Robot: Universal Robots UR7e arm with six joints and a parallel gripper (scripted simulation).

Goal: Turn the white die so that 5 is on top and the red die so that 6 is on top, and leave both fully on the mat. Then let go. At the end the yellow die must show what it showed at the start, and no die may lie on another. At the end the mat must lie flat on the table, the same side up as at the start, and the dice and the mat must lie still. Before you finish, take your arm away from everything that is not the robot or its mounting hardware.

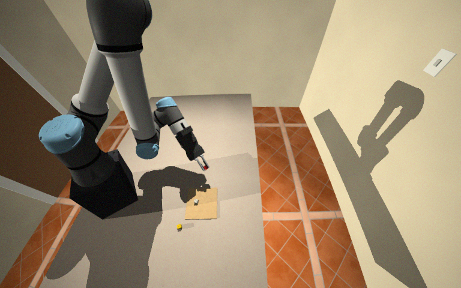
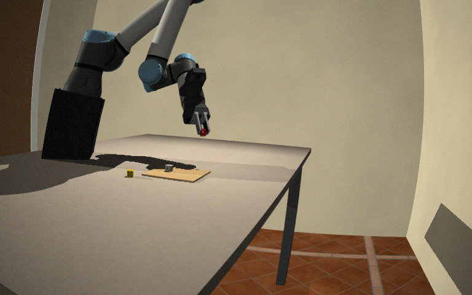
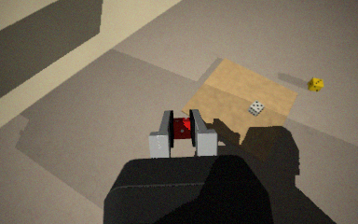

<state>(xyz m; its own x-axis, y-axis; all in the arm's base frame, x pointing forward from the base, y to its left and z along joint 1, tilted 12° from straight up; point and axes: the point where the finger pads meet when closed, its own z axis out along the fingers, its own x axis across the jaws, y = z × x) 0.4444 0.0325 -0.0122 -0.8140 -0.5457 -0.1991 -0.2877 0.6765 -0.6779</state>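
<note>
Now: hand 1 cm above the red die. Also, from my hand: white die: 6 cm behind, 12 cm to the right, 10 cm below; yellow die: 13 cm behind, 22 cm to the right, 10 cm below; tan mat: 3 cm behind, 13 cm to the right, 11 cm below.
</note>
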